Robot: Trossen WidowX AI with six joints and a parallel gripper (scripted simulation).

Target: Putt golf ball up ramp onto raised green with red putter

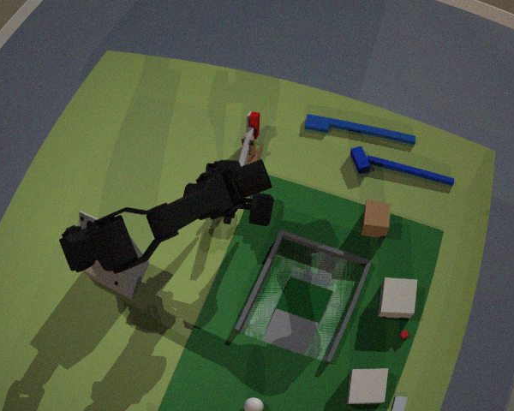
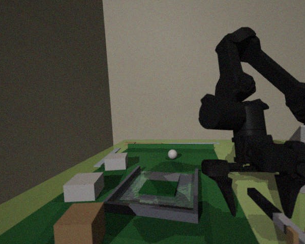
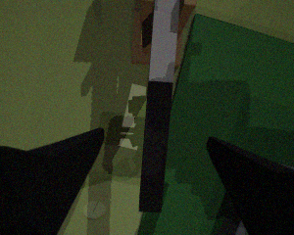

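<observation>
My gripper tip is 40 mm past the red putter, 110 mm to the right of it and 20 mm below it. Round my gripper tip: white golf ball 250 mm ahead, 380 mm to the right, 10 mm below; then wooden stand 40 mm behind, 120 mm to the left; then brown block 300 mm ahead, 120 mm to the left.
</observation>
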